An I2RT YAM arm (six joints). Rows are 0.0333 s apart.
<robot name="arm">
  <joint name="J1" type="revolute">
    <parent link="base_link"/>
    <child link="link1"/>
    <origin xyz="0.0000 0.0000 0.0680" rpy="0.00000 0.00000 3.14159"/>
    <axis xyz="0 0 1"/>
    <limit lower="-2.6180" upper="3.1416"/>
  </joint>
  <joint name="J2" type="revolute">
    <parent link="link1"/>
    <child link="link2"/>
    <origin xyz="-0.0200 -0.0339 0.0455" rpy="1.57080 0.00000 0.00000"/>
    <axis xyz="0 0 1"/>
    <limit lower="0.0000" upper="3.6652"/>
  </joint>
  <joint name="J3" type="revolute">
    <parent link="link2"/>
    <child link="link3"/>
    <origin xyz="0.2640 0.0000 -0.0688" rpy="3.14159 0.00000 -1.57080"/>
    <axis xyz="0 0 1"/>
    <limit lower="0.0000" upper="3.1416"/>
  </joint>
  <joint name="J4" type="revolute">
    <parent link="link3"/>
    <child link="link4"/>
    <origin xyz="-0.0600 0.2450 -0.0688" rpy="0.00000 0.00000 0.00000"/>
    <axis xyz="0 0 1"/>
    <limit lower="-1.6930" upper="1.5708"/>
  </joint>
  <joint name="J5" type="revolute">
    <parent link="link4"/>
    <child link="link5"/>
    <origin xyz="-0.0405 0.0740 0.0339" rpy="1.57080 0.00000 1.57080"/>
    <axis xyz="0 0 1"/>
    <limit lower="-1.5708" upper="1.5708"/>
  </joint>
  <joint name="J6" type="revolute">
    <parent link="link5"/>
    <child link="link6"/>
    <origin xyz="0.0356 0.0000 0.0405" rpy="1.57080 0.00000 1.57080"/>
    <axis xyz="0 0 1"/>
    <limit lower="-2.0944" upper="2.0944"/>
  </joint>
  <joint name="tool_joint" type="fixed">
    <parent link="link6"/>
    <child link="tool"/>
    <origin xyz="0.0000 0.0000 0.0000" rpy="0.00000 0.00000 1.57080"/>
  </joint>
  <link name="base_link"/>
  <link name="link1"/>
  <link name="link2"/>
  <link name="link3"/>
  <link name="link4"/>
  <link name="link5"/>
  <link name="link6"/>
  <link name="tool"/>
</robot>
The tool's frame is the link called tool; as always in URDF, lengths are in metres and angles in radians.
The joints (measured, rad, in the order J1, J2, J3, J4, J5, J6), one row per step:
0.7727 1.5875 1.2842 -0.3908 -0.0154 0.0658
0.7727 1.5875 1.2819 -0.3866 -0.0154 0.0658
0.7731 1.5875 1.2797 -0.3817 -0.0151 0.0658
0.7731 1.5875 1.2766 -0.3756 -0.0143 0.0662
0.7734 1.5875 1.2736 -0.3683 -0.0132 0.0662
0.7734 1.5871 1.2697 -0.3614 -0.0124 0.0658
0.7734 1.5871 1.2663 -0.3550 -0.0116 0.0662
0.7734 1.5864 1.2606 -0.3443 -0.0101 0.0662
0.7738 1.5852 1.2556 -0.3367 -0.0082 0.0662
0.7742 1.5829 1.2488 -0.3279 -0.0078 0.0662
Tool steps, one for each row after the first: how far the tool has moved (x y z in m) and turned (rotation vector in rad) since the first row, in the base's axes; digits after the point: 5 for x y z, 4 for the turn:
0.00007 0.00007 -0.00042 0.0013 -0.0014 0.0000
0.00008 0.00027 -0.00074 0.0031 -0.0034 0.0002
0.00021 0.00036 -0.00127 0.0050 -0.0057 -0.0007
0.00034 0.00058 -0.00166 0.0075 -0.0093 -0.0013
0.00041 0.00060 -0.00225 0.0093 -0.0123 -0.0016
0.00052 0.00068 -0.00285 0.0113 -0.0146 -0.0025
0.00063 0.00071 -0.00361 0.0146 -0.0193 -0.0037
0.00048 0.00066 -0.00424 0.0164 -0.0228 -0.0047
0.00009 0.00046 -0.00499 0.0192 -0.0261 -0.0047

